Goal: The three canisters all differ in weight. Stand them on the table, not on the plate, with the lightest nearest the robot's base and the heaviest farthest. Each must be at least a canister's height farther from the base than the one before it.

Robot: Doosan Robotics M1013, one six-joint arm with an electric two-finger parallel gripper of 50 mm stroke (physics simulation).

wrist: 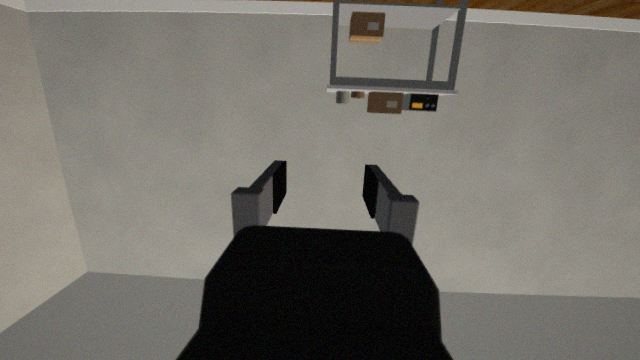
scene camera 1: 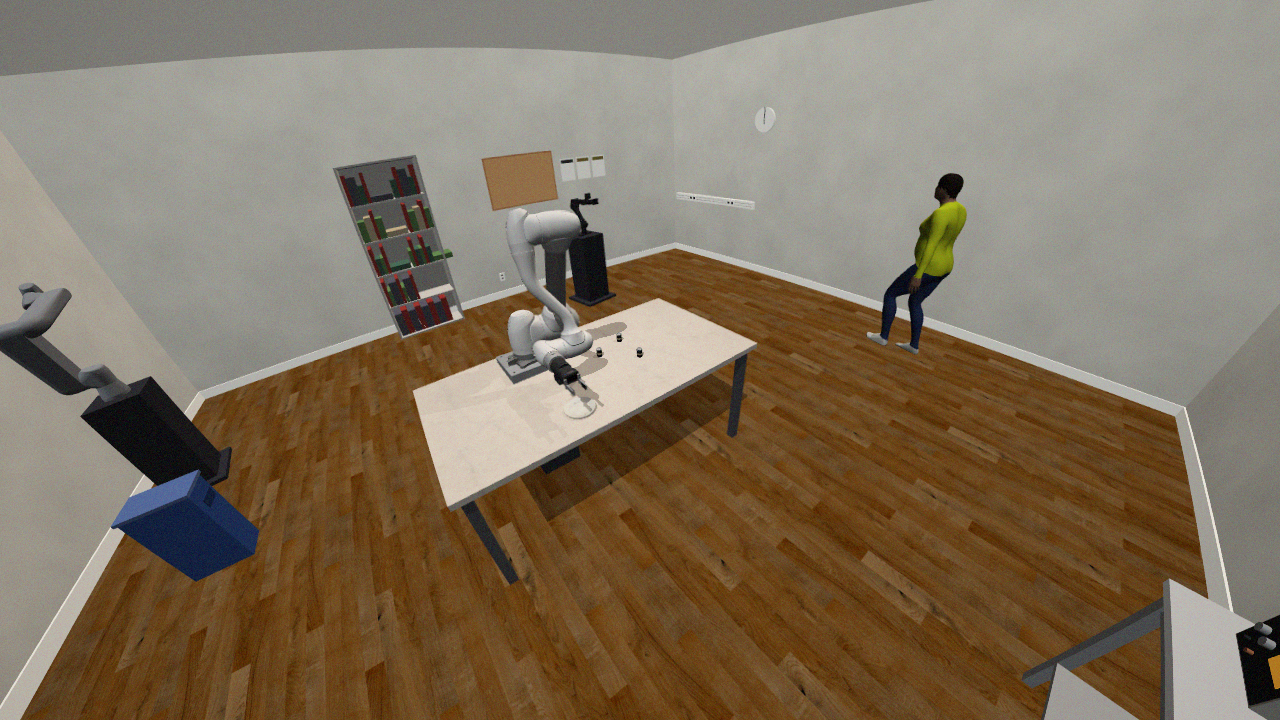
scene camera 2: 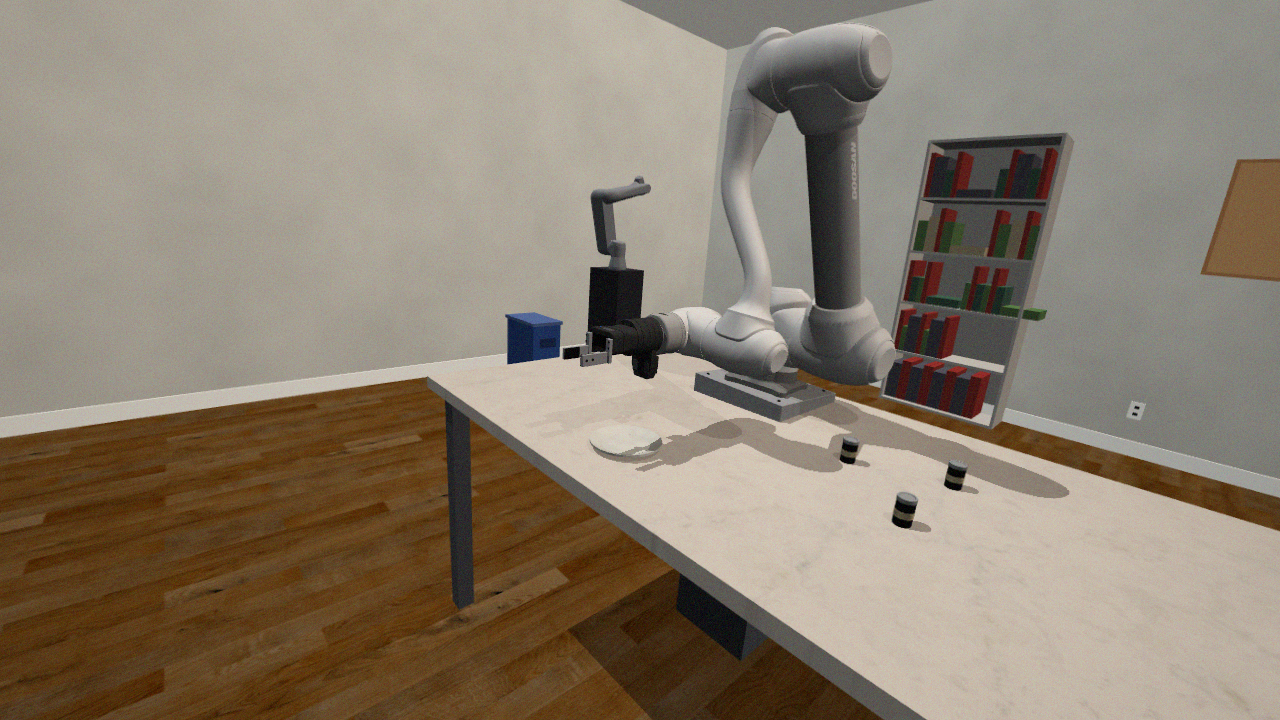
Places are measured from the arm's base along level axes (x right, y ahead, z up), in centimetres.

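Pixels of known places: gripper, fingertip midpoint: (wrist: 325,178) (scene camera 1: 580,390) (scene camera 2: 572,357); arm's base, link origin: (scene camera 1: 528,357) (scene camera 2: 766,383).
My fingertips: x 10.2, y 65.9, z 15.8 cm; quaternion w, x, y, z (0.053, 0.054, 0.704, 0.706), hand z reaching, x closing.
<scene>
Ahead of a thing's pixels: the offset from my fingertips to its top centre. Level surfaces: height alone.
Three small black canisters with a pale band and grey lid stand upright and apart on the table {dz -19.9 cm} (scene camera 1: 483,447) (scene camera 2: 769,537). One canister {dx -41.5, dy -40.4, dz -14.8 cm} (scene camera 1: 598,352) (scene camera 2: 849,450) is closest to the robot's base; another {dx -60.6, dy -44.4, dz -14.8 cm} (scene camera 1: 618,337) (scene camera 2: 955,475) is toward the back edge; the third {dx -56.0, dy -22.4, dz -14.8 cm} (scene camera 1: 639,352) (scene camera 2: 904,509) is toward the front edge. They look alike. The white plate {dx -5.0, dy -11.4, dz -18.3 cm} (scene camera 1: 572,412) (scene camera 2: 613,439) lies to one side of them, with nothing on it. My gripper (scene camera 1: 577,386) (scene camera 2: 577,355) (wrist: 325,178) is open and empty, held level above the table near the plate. The wrist view shows no canister.
The robot's grey base plate (scene camera 2: 716,387) is fixed at the table's back edge. My arm's shadow falls across the plate and table. A bookshelf (scene camera 1: 341,201) (scene camera 2: 1062,179), a blue bin (scene camera 1: 183,528) (scene camera 2: 533,338) and a person (scene camera 1: 939,240) are away from the table.
</scene>
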